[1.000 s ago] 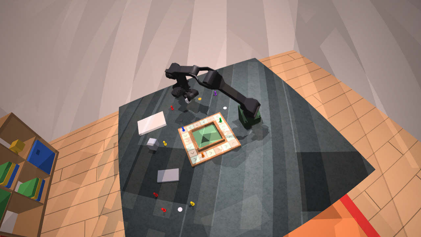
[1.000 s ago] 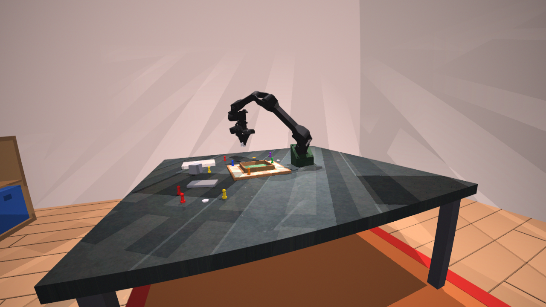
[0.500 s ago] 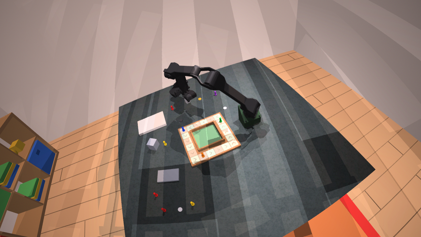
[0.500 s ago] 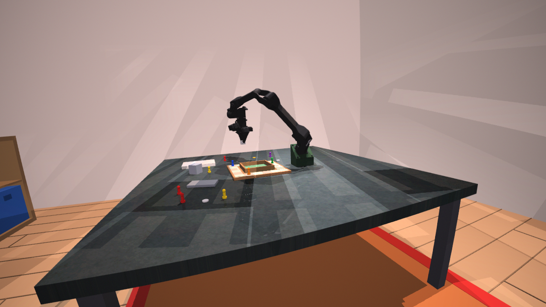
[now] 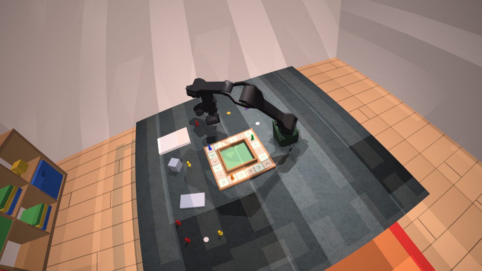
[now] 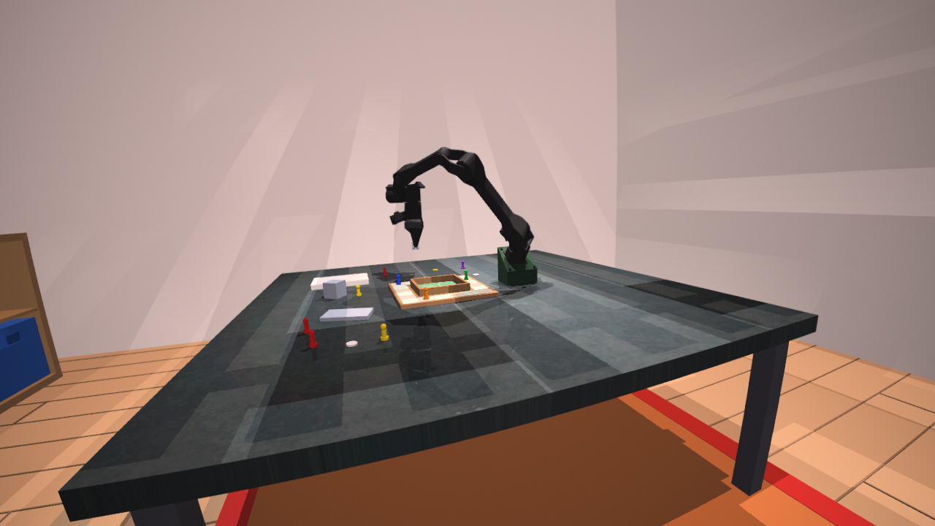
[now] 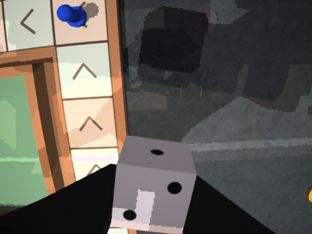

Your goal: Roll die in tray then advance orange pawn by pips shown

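Now: the orange pawn 28 cm to the left of my gripper tip, 10 cm below it and 4 cm ahead of it. From my gripper tip the other things lie so: blue pawn 10 cm below, 8 cm ahead, 5 cm to the left; white die right at my gripper tip; dark disc 13 cm below, 7 cm ahead, 5 cm to the right.
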